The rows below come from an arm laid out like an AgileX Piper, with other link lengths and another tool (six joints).
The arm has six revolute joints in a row. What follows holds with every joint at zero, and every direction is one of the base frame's. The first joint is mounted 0.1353 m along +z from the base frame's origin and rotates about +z. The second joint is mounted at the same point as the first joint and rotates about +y. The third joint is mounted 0.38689 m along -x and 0.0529 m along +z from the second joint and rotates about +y. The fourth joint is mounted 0.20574 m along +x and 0.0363 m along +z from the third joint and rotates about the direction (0.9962, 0, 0.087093). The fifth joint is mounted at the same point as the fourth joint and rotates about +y. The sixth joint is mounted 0.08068 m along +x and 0.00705 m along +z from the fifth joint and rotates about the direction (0.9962, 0, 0.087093). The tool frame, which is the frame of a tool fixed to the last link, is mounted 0.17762 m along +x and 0.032 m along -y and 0.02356 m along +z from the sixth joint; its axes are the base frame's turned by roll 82.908, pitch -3.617 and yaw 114.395 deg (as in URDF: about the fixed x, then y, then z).
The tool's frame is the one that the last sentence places.
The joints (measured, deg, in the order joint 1, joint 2, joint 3, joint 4, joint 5, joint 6), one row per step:
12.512, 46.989, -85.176, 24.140, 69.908, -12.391
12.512, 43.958, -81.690, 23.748, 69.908, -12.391
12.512, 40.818, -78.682, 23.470, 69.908, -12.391
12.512, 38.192, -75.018, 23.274, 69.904, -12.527
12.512, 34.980, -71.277, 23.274, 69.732, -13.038
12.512, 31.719, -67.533, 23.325, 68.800, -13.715
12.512, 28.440, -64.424, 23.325, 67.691, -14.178
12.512, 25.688, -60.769, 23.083, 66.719, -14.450
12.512, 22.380, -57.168, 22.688, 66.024, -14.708
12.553, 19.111, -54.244, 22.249, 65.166, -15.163
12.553, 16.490, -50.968, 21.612, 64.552, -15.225
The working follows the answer.
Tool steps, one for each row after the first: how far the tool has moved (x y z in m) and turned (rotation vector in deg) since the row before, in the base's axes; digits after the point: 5 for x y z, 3 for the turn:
-0.01506, -0.00496, -0.01566, -0.379, 0.382, -0.267
-0.01570, -0.00463, -0.01309, -0.171, -0.173, -0.189
-0.01156, -0.00336, -0.01899, -0.464, 0.905, -0.078
-0.01408, -0.00316, -0.01815, -0.409, 0.095, 0.162
-0.01190, -0.00301, -0.01577, -0.140, -0.670, 0.037
-0.01118, -0.00327, -0.01180, 0.196, -1.348, -0.146
-0.00728, -0.00333, -0.01752, -0.142, -0.123, -0.342
-0.00931, -0.00418, -0.01849, -0.245, -0.504, -0.360
-0.00836, -0.00422, -0.01387, -0.222, -1.377, -0.320
-0.00478, -0.00410, -0.01848, -0.401, -0.023, -0.561

Tool pose at each row, in the base's axes (x y z in m, rotation vector in deg; rounded; the steps above come from the unrounded poses):
0.12797, 0.10096, 0.51265, 58.628, 127.254, 105.491
0.11292, 0.09600, 0.49698, 59.249, 127.481, 104.852
0.09721, 0.09137, 0.48389, 59.196, 127.326, 104.574
0.08565, 0.08801, 0.46491, 60.222, 128.075, 103.833
0.07157, 0.08485, 0.44676, 60.110, 128.552, 103.348
0.05968, 0.08184, 0.43098, 59.291, 128.301, 103.257
0.04850, 0.07857, 0.41918, 57.937, 127.267, 103.600
0.04122, 0.07524, 0.40166, 58.090, 126.984, 103.292
0.03191, 0.07106, 0.38317, 57.810, 126.534, 102.883
0.02355, 0.06684, 0.36930, 56.525, 125.600, 102.612
0.01877, 0.06274, 0.35082, 56.932, 125.362, 101.866

